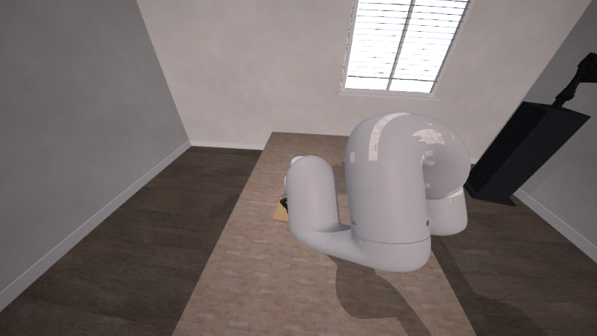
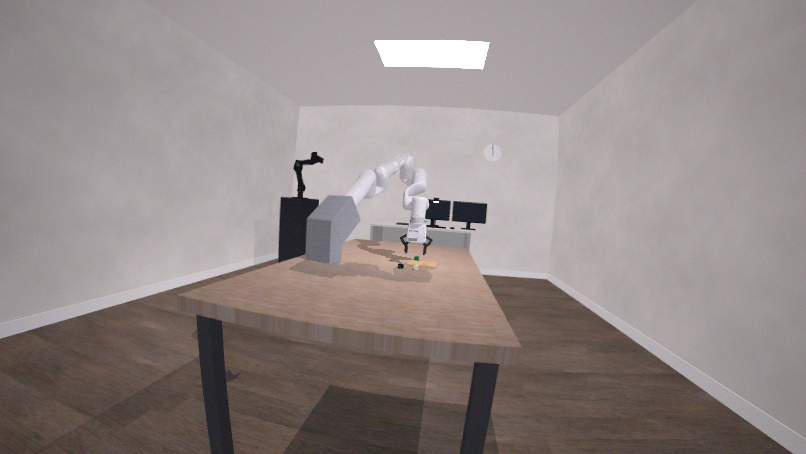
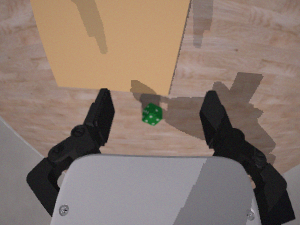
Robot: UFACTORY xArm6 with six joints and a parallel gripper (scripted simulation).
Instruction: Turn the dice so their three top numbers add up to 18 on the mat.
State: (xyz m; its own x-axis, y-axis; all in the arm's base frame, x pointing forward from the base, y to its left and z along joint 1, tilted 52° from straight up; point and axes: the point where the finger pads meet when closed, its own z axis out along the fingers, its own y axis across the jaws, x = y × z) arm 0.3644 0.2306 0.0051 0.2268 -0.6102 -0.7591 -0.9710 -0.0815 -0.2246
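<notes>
Right now my hand is 1 cm past the green die, 5 cm to the right of it and 4 cm above it. Also, from my hand: black die (21 cm to the right, 4 cm below); mat (6 cm ahead, 4 cm to the right, 5 cm below); white die (7 cm ahead, 19 cm to the right, 4 cm below).
</notes>
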